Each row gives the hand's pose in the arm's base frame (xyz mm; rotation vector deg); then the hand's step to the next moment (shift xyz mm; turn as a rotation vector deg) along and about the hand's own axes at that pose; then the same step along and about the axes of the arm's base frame.
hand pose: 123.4 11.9 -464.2 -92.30 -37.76 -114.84
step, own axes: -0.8 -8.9 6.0 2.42 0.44 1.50
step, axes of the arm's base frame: -1.0 10.7 -0.3 0.94 0.45 2.69
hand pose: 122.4 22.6 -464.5 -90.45 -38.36 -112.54
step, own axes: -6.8 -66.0 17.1 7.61 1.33 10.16
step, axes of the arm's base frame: -30.9 60.8 -6.7 6.83 5.09 9.51
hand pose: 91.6 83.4 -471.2 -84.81 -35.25 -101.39
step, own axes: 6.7 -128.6 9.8 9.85 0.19 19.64
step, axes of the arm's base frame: -95.1 84.8 20.8 11.65 12.43 13.88
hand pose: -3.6 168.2 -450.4 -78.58 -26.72 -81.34
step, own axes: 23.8 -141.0 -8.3 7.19 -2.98 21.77
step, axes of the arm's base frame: -118.9 35.0 71.8 9.39 16.44 13.27
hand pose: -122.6 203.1 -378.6 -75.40 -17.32 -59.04
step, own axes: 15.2 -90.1 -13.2 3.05 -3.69 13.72
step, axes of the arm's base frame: -64.5 -10.3 65.2 3.73 11.19 8.49
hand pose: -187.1 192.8 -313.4 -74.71 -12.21 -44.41
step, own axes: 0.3 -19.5 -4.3 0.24 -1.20 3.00
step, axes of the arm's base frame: -13.0 -5.2 14.2 0.26 2.59 1.93
